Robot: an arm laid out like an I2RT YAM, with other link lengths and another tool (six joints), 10 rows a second.
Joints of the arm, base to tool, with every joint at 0 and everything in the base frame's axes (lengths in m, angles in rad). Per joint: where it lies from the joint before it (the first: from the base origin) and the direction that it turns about. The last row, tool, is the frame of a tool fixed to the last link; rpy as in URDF.
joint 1: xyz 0 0 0.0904 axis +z
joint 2: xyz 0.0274 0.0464 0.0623 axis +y
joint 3: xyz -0.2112 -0.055 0 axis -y
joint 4: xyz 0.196 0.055 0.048 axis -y
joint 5: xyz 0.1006 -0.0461 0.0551 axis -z
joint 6: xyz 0.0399 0 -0.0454 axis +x
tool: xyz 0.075 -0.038 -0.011 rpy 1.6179 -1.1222 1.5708
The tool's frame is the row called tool.
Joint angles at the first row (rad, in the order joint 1, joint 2, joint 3, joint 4, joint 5, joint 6):
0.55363, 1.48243, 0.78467, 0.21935, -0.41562, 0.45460
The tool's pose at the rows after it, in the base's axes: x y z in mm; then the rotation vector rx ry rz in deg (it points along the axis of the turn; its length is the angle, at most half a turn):
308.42 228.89 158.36 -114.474 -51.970 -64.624
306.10 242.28 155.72 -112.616 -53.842 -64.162
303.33 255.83 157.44 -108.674 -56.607 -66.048
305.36 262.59 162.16 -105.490 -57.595 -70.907
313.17 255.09 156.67 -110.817 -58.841 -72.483
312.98 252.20 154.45 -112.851 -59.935 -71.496
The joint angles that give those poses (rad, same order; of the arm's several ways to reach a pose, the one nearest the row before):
0.59243, 1.52285, 0.81276, 0.24003, -0.39506, 0.46271
0.62317, 1.55934, 0.82221, 0.27704, -0.39936, 0.45963
0.65336, 1.58541, 0.80541, 0.36606, -0.40867, 0.44211
0.67132, 1.60696, 0.77221, 0.49177, -0.38531, 0.42764
0.67038, 1.61662, 0.80485, 0.41751, -0.30726, 0.38066
0.67040, 1.61005, 0.82225, 0.35860, -0.29272, 0.36219

